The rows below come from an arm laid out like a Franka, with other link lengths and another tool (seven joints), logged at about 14 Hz.
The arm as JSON. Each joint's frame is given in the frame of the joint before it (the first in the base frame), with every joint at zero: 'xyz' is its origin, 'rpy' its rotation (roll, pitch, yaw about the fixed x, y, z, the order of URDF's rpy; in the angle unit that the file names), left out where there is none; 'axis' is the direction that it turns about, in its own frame. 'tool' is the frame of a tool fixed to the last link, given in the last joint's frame.
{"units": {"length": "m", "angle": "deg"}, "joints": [
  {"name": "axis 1", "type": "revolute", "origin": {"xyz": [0.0, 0.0, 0.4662]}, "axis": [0.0, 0.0, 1.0]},
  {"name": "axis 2", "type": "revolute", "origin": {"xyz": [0.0, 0.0, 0.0]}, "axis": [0.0, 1.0, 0.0]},
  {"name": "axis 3", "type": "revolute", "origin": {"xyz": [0.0, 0.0, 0.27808]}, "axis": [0.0, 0.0, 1.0]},
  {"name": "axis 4", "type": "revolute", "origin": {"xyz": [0.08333, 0.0, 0.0]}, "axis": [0.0, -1.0, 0.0]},
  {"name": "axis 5", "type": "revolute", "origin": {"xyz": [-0.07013, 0.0, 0.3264]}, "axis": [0.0, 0.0, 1.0]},
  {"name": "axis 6", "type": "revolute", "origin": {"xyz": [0.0, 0.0, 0.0]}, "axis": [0.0, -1.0, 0.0]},
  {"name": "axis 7", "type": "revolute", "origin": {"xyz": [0.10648, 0.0, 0.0]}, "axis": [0.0, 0.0, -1.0]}
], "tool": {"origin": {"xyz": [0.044, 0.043, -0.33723], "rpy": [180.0, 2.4, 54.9]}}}
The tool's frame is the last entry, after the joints.
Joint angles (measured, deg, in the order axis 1, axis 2, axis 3, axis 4, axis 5, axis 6, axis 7), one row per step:
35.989 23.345 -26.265 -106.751 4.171 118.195 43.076
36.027 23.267 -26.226 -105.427 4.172 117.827 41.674
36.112 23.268 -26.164 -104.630 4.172 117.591 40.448
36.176 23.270 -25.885 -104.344 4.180 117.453 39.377
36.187 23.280 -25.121 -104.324 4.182 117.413 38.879
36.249 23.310 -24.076 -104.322 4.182 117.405 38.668
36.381 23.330 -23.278 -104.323 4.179 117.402 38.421
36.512 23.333 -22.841 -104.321 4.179 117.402 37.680
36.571 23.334 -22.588 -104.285 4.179 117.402 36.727
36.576 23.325 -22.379 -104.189 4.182 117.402 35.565
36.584 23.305 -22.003 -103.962 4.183 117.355 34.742
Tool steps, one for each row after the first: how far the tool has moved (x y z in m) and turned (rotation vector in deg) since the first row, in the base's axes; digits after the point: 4 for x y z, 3 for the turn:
0.0086 0.0060 0.0092 0.451 -0.775 1.637
0.0131 0.0110 0.0142 0.744 -1.128 3.096
0.0134 0.0165 0.0154 1.012 -1.056 4.497
0.0110 0.0255 0.0139 1.327 -0.785 5.693
0.0075 0.0377 0.0117 1.690 -0.486 6.916
0.0045 0.0480 0.0102 1.977 -0.248 8.021
0.0025 0.0548 0.0094 2.220 -0.047 9.279
0.0014 0.0592 0.0092 2.436 0.104 10.512
0.0010 0.0631 0.0095 2.681 0.204 11.865
0.0009 0.0688 0.0106 2.959 0.205 13.059

